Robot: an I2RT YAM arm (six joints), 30 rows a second.
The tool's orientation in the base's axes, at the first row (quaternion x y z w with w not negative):
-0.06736, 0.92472, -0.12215, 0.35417
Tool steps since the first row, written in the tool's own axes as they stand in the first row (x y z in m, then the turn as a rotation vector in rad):
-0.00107, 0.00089, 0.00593, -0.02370, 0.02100, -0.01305
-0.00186, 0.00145, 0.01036, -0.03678, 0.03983, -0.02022
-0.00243, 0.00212, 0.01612, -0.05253, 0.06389, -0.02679
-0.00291, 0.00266, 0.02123, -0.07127, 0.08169, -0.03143
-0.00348, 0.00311, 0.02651, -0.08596, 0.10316, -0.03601
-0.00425, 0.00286, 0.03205, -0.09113, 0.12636, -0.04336
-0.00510, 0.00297, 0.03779, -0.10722, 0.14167, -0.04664
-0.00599, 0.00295, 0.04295, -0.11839, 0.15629, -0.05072
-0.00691, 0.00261, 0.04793, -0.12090, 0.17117, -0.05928
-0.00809, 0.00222, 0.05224, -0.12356, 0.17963, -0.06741
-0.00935, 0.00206, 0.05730, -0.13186, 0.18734, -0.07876
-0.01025, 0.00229, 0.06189, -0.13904, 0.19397, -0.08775
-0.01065, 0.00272, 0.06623, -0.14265, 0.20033, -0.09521
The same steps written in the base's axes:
0.00474, 0.00002, -0.00383, 0.00798, 0.02751, 0.01877
0.00828, -0.00006, -0.00666, 0.01213, 0.04965, 0.02713
0.01254, -0.00032, -0.01062, 0.01845, 0.07727, 0.03533
0.01631, -0.00061, -0.01414, 0.02853, 0.09916, 0.04577
0.02026, -0.00100, -0.01770, 0.03551, 0.12371, 0.05257
0.02456, -0.00207, -0.02112, 0.03352, 0.14841, 0.05481
0.02904, -0.00280, -0.02474, 0.04264, 0.16710, 0.06325
0.03316, -0.00355, -0.02788, 0.04761, 0.18424, 0.06932
0.03720, -0.00457, -0.03078, 0.04315, 0.20059, 0.07301
0.04098, -0.00547, -0.03302, 0.03934, 0.21074, 0.07824
0.04532, -0.00626, -0.03581, 0.03757, 0.22192, 0.08959
0.04906, -0.00666, -0.03860, 0.03659, 0.23141, 0.09883
0.05225, -0.00694, -0.04158, 0.03401, 0.23961, 0.10476

